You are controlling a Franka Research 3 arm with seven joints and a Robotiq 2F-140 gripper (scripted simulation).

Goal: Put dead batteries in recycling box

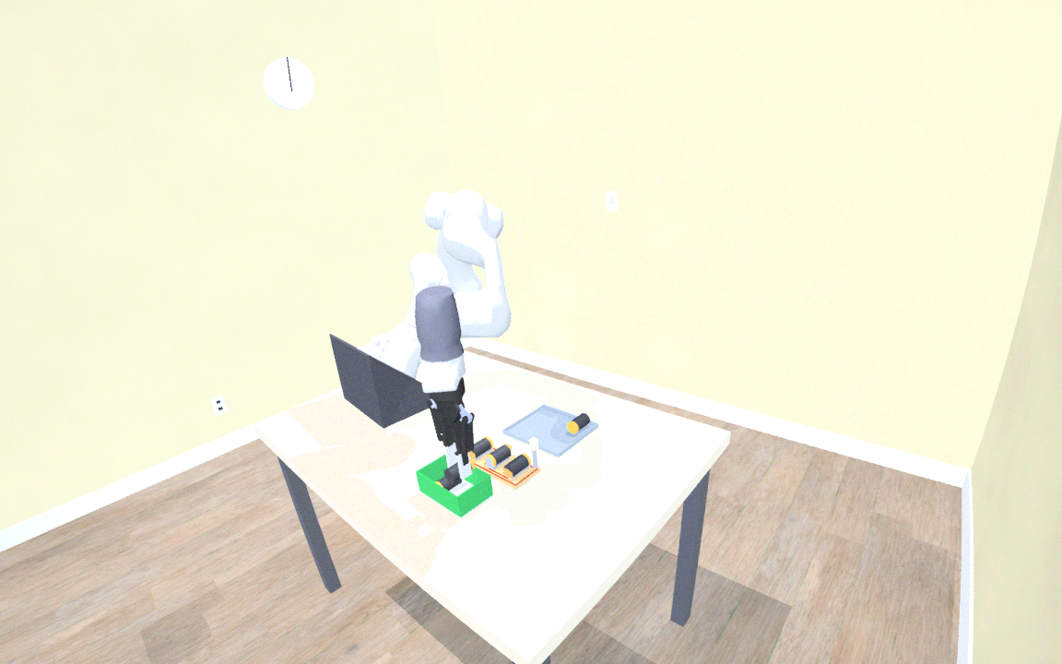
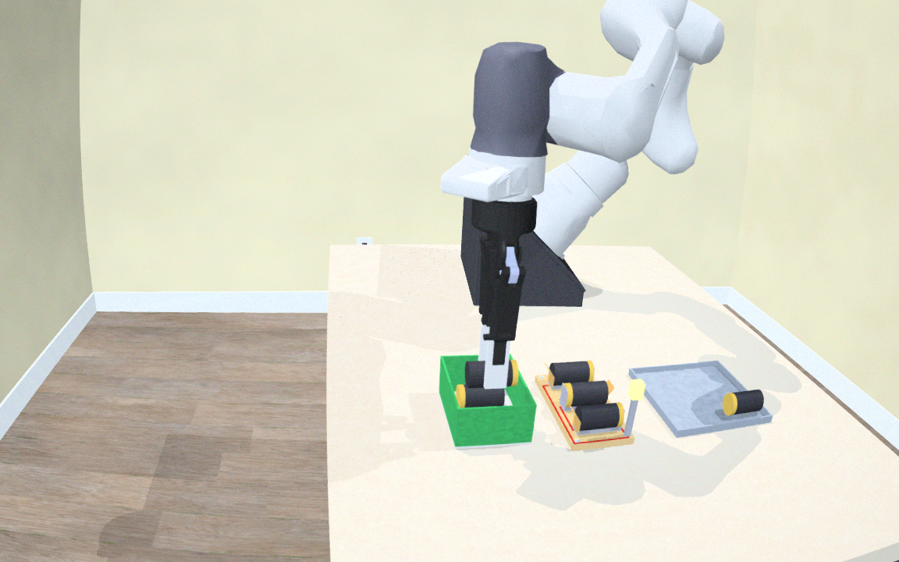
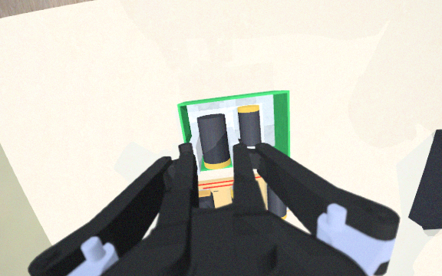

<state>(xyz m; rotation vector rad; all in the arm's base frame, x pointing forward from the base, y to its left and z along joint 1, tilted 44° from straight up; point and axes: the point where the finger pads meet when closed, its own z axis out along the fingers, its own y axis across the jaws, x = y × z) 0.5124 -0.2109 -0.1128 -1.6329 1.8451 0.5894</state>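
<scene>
Right now the green recycling box is 3 cm behind my hand and 9 cm below it. The rest, counted from my hand: grey tray: 1 cm behind, 35 cm to the left, 11 cm below.
</scene>
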